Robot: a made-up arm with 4 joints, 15 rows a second.
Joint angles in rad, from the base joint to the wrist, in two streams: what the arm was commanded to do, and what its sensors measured. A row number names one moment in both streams.
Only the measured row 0 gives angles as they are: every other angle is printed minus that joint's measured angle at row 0.
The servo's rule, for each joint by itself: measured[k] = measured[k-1] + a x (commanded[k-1-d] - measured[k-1]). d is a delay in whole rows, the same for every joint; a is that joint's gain. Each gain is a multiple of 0.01, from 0.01 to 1. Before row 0 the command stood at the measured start. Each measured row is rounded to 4 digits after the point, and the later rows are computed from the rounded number. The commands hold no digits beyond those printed.
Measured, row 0:
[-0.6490, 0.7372, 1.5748, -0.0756]
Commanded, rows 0 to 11:
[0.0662, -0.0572, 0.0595, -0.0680]
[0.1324, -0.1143, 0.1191, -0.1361]
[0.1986, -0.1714, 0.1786, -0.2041]
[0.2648, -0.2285, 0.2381, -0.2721]
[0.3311, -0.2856, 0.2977, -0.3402]
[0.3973, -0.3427, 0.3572, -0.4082]
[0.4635, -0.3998, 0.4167, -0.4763]
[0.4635, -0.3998, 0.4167, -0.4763]
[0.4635, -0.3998, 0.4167, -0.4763]
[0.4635, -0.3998, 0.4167, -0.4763]
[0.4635, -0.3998, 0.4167, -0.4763]
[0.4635, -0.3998, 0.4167, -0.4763]
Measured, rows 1 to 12:
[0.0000, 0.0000, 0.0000, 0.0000]
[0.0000, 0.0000, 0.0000, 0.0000]
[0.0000, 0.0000, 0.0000, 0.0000]
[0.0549, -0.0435, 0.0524, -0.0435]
[0.1192, -0.0973, 0.1111, -0.1028]
[0.1851, -0.1536, 0.1705, -0.1676]
[0.2513, -0.2105, 0.2300, -0.2345]
[0.3175, -0.2676, 0.2896, -0.3021]
[0.3837, -0.3247, 0.3491, -0.3700]
[0.4499, -0.3818, 0.4086, -0.4380]
[0.4612, -0.3955, 0.4157, -0.4625]
[0.4631, -0.3988, 0.4166, -0.4713]
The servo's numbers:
d 3
a 0.83 0.76 0.88 0.64

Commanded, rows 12 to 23:
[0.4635, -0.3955, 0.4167, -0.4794]
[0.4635, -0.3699, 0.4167, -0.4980]
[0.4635, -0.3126, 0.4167, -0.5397]
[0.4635, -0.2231, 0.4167, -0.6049]
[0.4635, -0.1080, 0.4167, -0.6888]
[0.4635, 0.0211, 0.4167, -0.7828]
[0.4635, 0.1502, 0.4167, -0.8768]
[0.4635, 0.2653, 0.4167, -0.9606]
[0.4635, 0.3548, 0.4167, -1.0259]
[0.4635, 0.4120, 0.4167, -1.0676]
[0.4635, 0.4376, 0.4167, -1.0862]
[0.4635, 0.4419, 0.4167, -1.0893]
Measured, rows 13 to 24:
[0.4634, -0.3996, 0.4167, -0.4745]
[0.4635, -0.3998, 0.4167, -0.4757]
[0.4635, -0.3998, 0.4167, -0.4761]
[0.4635, -0.3965, 0.4167, -0.4782]
[0.4635, -0.3763, 0.4167, -0.4909]
[0.4635, -0.3279, 0.4167, -0.5221]
[0.4635, -0.2483, 0.4167, -0.5751]
[0.4635, -0.1417, 0.4167, -0.6479]
[0.4635, -0.0180, 0.4167, -0.7342]
[0.4635, 0.1098, 0.4167, -0.8255]
[0.4635, 0.2280, 0.4167, -0.9120]
[0.4635, 0.3244, 0.4167, -0.9849]

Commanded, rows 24 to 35:
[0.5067, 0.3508, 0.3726, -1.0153]
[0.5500, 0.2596, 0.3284, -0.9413]
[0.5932, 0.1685, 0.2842, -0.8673]
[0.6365, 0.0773, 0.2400, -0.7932]
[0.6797, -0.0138, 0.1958, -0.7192]
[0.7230, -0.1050, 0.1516, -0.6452]
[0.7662, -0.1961, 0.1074, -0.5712]
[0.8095, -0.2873, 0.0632, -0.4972]
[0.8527, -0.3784, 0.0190, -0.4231]
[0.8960, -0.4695, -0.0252, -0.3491]
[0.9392, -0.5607, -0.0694, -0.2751]
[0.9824, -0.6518, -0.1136, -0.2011]
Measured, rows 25 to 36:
[0.4635, 0.3910, 0.4167, -1.0378]
[0.4635, 0.4264, 0.4167, -1.0688]
[0.4635, 0.4382, 0.4167, -1.0819]
[0.4994, 0.3718, 0.3779, -1.0393]
[0.5414, 0.2865, 0.3343, -0.9766]
[0.5844, 0.1968, 0.2902, -0.9066]
[0.6276, 0.1060, 0.2460, -0.8340]
[0.6708, 0.0150, 0.2018, -0.7605]
[0.7141, -0.0762, 0.1576, -0.6867]
[0.7573, -0.1673, 0.1134, -0.6128]
[0.8006, -0.2585, 0.0692, -0.5388]
[0.8438, -0.3496, 0.0250, -0.4648]

